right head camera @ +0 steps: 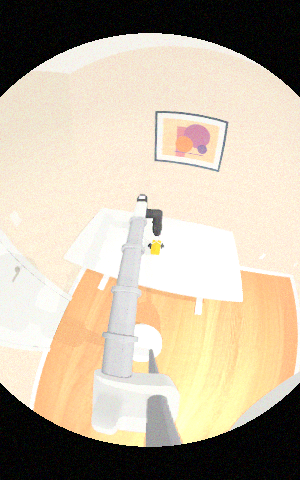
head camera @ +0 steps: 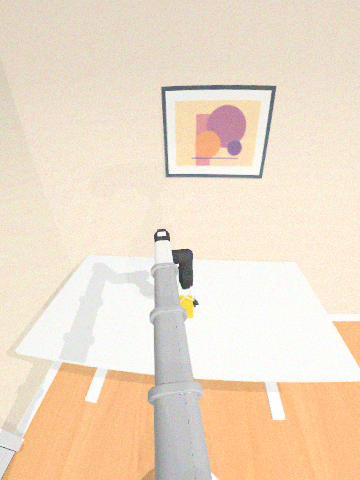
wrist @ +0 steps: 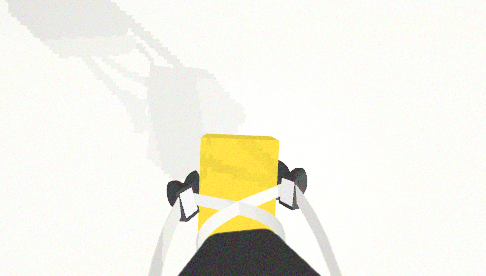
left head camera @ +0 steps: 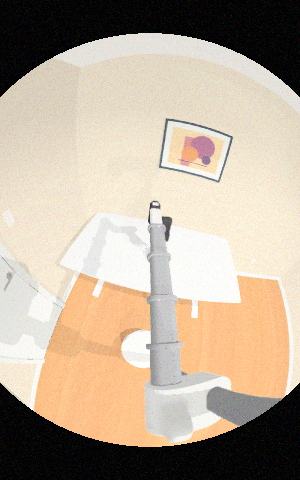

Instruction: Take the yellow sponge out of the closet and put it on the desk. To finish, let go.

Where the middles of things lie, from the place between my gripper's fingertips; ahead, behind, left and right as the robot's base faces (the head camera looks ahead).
Right now the yellow sponge (wrist: 234, 167) is 10 mm behind my hand and 20 mm above it. From my hand the other things lie so: framed picture (head camera: 215, 131): 480 mm ahead, 230 mm to the right, 720 mm above.
